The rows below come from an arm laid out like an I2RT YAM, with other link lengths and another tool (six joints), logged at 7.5 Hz.
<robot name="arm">
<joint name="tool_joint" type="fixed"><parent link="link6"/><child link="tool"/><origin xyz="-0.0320 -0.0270 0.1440" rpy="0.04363 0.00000 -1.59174"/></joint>
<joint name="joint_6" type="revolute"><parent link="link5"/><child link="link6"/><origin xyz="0.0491 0.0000 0.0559" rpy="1.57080 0.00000 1.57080"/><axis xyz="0 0 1"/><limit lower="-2.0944" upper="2.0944"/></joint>
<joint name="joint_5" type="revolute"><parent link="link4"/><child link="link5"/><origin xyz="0.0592 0.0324 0.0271" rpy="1.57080 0.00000 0.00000"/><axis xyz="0 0 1"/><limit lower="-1.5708" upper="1.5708"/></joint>
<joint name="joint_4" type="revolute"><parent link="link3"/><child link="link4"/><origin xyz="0.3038 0.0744 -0.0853" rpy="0.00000 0.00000 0.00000"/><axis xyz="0 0 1"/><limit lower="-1.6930" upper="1.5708"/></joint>
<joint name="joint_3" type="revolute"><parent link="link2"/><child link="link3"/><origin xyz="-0.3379 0.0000 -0.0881" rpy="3.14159 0.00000 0.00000"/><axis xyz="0 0 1"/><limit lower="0.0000" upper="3.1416"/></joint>
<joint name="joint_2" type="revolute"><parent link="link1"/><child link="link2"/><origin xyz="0.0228 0.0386 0.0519" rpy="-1.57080 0.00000 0.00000"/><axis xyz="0 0 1"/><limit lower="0.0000" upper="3.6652"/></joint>
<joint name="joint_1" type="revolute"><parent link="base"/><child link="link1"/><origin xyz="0.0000 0.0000 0.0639" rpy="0.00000 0.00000 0.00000"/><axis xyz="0 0 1"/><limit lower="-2.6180" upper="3.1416"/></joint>
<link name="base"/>
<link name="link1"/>
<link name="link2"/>
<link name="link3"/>
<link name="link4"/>
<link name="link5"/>
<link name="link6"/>
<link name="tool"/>
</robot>
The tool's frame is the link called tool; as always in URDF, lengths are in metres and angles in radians.
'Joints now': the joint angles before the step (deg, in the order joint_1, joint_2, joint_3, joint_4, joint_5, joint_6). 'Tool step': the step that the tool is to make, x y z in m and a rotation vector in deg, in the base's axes. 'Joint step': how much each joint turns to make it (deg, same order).
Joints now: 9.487 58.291 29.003 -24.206 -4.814 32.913
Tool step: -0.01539 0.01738 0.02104 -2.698 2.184 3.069
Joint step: 6.269 -1.473 4.911 -9.034 3.604 1.373
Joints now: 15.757 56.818 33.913 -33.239 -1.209 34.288
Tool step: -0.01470 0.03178 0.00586 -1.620 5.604 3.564
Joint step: 8.763 3.739 5.407 -7.489 2.319 4.660
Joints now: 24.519 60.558 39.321 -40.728 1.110 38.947
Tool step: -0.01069 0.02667 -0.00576 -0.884 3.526 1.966
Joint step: 6.977 3.621 2.178 -2.244 1.426 4.882
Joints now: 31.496 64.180 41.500 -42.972 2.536 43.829
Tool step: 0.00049 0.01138 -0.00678 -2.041 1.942 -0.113
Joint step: 3.321 3.696 1.794 -1.020 1.931 2.917
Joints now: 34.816 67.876 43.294 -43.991 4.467 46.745
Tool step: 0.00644 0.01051 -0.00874 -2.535 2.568 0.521
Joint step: 1.482 5.145 2.764 -1.244 0.858 0.716
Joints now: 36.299 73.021 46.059 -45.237 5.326 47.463
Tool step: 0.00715 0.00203 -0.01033 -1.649 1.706 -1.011
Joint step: 0.009 3.547 1.230 -0.121 0.597 0.891
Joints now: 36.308 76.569 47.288 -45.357 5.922 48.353
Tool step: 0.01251 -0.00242 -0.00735 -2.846 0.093 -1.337
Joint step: -0.102 3.377 1.495 0.044 2.477 0.642
